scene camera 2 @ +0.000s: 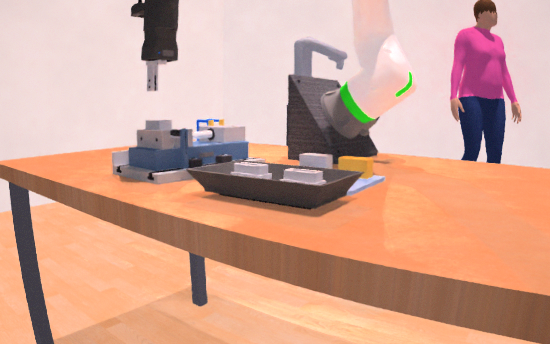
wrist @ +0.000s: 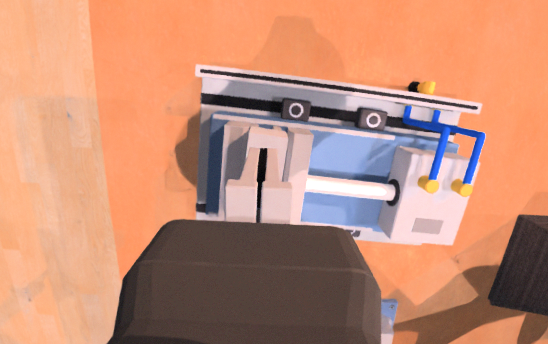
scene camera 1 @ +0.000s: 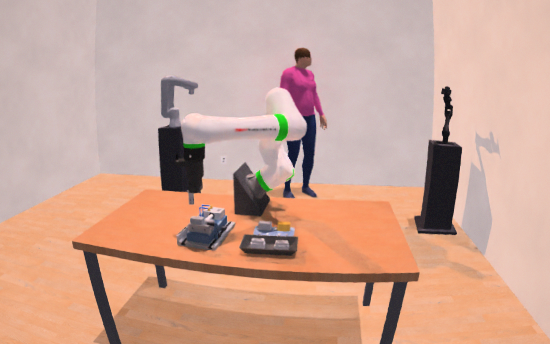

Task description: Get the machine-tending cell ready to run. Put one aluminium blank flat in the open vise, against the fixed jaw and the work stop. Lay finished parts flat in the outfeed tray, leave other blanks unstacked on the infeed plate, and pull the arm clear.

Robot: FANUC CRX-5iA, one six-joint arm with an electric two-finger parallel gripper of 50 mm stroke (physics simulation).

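Frame: origin at the arm's base, x ahead, y left, z up, level; metres.
Where they show: gripper, between the fingertips: (scene camera 2: 152,91) (wrist: 262,166) (scene camera 1: 191,204); arm's base, origin of its link: (scene camera 2: 338,115) (scene camera 1: 253,187).
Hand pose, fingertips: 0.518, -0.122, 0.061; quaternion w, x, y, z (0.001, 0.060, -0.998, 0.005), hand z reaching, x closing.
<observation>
Each offset is from my fingertips to the top centre of the thing, as dx, dy, dz. "spot": to the spot under its first point.
My gripper (scene camera 1: 191,202) (scene camera 2: 152,90) (wrist: 262,166) is shut and empty, pointing down above the vise {-0.076, +0.031, -0.079} (scene camera 1: 202,235) (scene camera 2: 155,158) (wrist: 345,155). A grey blank {-0.002, +0.021, -0.062} (scene camera 2: 158,124) (wrist: 268,136) sits between the vise jaws, its top standing above them. The fingers partly cover it in the wrist view, and its contact with jaw and stop cannot be made out. Two finished parts, one {-0.009, +0.304, -0.131} (scene camera 1: 258,243) (scene camera 2: 251,168) left and one {-0.016, +0.407, -0.131} (scene camera 1: 281,245) (scene camera 2: 303,175) right, lie apart in the dark outfeed tray (scene camera 1: 269,250) (scene camera 2: 255,192). Another grey blank {-0.213, +0.278, -0.134} (scene camera 1: 265,226) (scene camera 2: 316,160) rests on the light-blue infeed plate {-0.169, +0.330, -0.170} (scene camera 1: 274,232) (scene camera 2: 371,184).
A yellow block {-0.227, +0.365, -0.134} (scene camera 1: 283,226) (scene camera 2: 356,167) stands beside the grey blank on the infeed plate, unstacked. Blue hoses {spot: -0.150, -0.019, -0.069} (wrist: 440,152) rise at the vise's cylinder end. The dark arm pedestal (scene camera 1: 246,195) (scene camera 2: 310,125) stands behind. A person (scene camera 1: 301,95) (scene camera 2: 484,65) stands beyond the table.
</observation>
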